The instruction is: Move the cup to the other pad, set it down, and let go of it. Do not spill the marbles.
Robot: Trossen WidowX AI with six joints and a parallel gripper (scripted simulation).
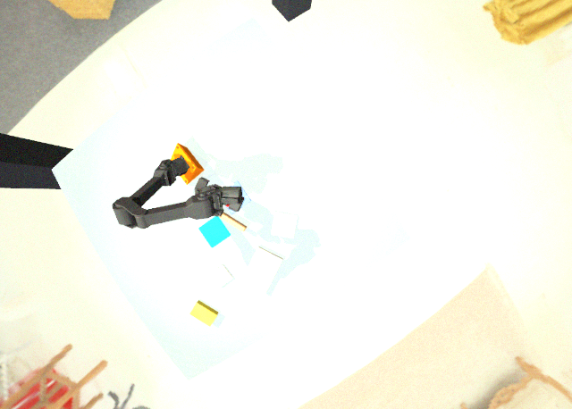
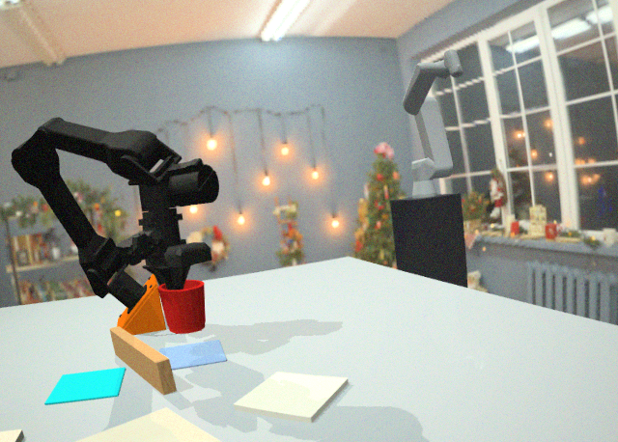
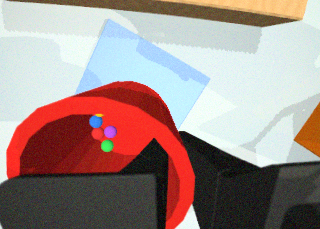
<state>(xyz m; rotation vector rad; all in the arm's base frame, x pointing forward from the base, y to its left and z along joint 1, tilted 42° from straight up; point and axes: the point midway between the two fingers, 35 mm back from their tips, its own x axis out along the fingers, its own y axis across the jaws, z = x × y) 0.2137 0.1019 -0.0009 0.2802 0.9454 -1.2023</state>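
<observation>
Right now the cyan pad is 90 mm ahead of my gripper tip, 150 mm to the right of it and 90 mm below it. The rest, counted from my gripper tip: red cup: 30 mm ahead, 10 mm to the left; then wooden block: 60 mm ahead, 70 mm to the right, 70 mm below; then light blue pad: 20 mm ahead, 10 mm to the left, 90 mm below.
</observation>
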